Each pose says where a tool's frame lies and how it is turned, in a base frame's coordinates. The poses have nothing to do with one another.
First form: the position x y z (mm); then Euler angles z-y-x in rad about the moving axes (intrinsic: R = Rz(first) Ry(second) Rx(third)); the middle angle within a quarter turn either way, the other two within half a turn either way.
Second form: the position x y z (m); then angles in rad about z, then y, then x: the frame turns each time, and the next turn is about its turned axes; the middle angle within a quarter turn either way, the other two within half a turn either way. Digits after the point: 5 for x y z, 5 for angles.
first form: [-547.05, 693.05, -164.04, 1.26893, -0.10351, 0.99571]
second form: [-0.54705, 0.69305, -0.16404, 1.26893, -0.10351, 0.99571]
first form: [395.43, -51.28, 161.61, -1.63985, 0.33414, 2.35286]
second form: [0.39543, -0.05128, 0.16161, -1.63985, 0.33414, 2.35286]
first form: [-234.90, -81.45, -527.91, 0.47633, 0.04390, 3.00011]
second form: [-0.23490, -0.08145, -0.52791, 0.47633, 0.04390, 3.00011]
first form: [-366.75, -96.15, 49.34, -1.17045, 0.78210, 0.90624]
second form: [-0.36675, -0.09615, 0.04934, -1.17045, 0.78210, 0.90624]
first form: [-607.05, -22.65, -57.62, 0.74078, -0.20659, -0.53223]
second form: [-0.60705, -0.02265, -0.05762, 0.74078, -0.20659, -0.53223]
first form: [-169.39, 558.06, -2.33, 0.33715, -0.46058, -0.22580]
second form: [-0.16939, 0.55806, -0.00233, 0.33715, -0.46058, -0.22580]
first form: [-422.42, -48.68, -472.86, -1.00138, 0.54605, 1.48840]
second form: [-0.42242, -0.04868, -0.47286, -1.00138, 0.54605, 1.48840]
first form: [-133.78, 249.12, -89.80, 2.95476, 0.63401, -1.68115]
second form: [-0.13378, 0.24912, -0.08980, 2.95476, 0.63401, -1.68115]
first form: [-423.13, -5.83, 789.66, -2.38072, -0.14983, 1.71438]
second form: [-0.42313, -0.00583, 0.78966, -2.38072, -0.14983, 1.71438]
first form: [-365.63, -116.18, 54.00, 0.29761, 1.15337, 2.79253]
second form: [-0.36563, -0.11618, 0.05400, 0.29761, 1.15337, 2.79253]
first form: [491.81, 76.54, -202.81, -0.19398, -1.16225, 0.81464]
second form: [0.49181, 0.07654, -0.20281, -0.19398, -1.16225, 0.81464]
